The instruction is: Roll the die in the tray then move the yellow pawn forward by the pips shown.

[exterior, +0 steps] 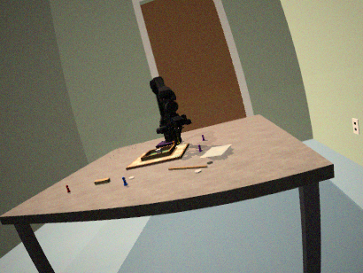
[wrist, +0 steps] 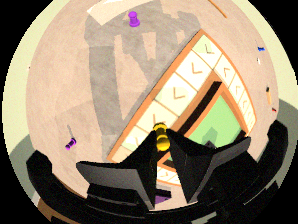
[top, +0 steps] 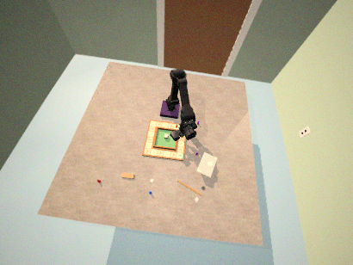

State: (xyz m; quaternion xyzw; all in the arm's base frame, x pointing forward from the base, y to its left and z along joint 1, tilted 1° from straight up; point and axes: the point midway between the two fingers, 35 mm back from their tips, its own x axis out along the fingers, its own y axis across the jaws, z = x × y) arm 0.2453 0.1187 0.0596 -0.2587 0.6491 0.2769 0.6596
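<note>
The yellow pawn is 10 mm above my gripper tip. The rest, counted from my gripper tip: pencil (330 mm ahead, 100 mm to the left, 50 mm below); white sheet (200 mm to the left, 160 mm ahead, 50 mm below); green tray (110 mm to the right, 40 mm below, 20 mm ahead).
</note>
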